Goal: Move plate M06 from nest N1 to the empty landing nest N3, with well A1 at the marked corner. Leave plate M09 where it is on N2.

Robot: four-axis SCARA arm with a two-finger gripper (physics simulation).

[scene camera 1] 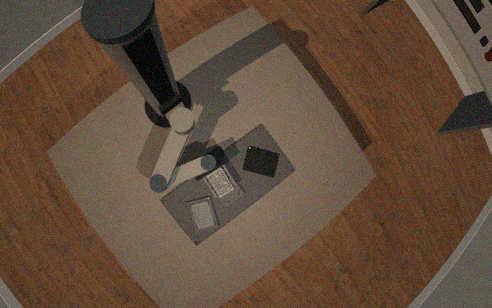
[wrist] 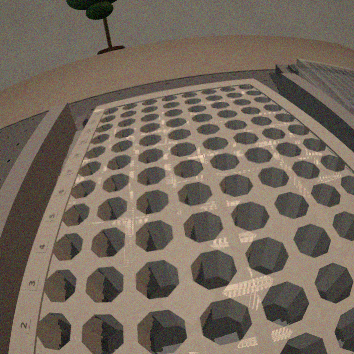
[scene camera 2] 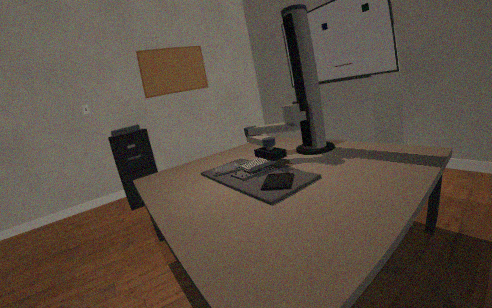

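A pale plate with many wells, taken as M06 (scene camera 1: 221,184) (scene camera 2: 252,165) (wrist: 170,188), is between the fingers of my gripper (scene camera 1: 218,176) (scene camera 2: 256,161) (wrist: 179,99), one finger along each long side. Numbers run up its left edge in the wrist view; well A1 does not show. It is over or just above the middle grey nest (scene camera 1: 228,201) (scene camera 2: 241,175); the gap is hard to tell. A greyish plate, probably M09 (scene camera 1: 202,215) (wrist: 332,80), sits in the nest at the mat's lower left. A black nest, probably N3 (scene camera 1: 260,162) (scene camera 2: 278,181), is on the other side, with a pale dot at one corner.
All nests are on a dark grey mat (scene camera 1: 192,235) (scene camera 2: 272,198) on the tan table (scene camera 1: 310,215) (scene camera 2: 280,245). The arm's column (scene camera 1: 135,65) (scene camera 2: 310,80) stands behind the mat. A small plant (wrist: 102,12) shows beyond the table edge in the wrist view.
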